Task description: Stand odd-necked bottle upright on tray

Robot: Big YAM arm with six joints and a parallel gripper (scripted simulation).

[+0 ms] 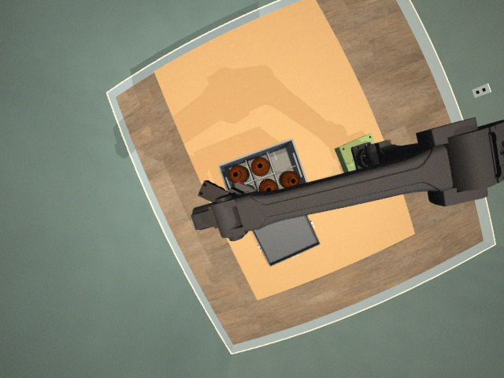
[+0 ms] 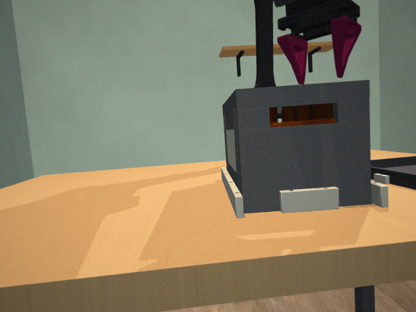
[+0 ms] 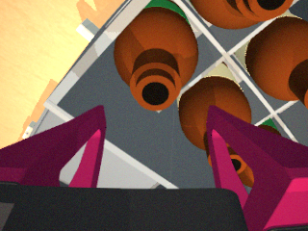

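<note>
Now: the dark grey crate 90 mm behind my hand, 50 mm to the right of it and 110 mm below it. The rest, counted from my hand: grey tray: 100 mm behind, 240 mm to the left, 180 mm below.
</note>
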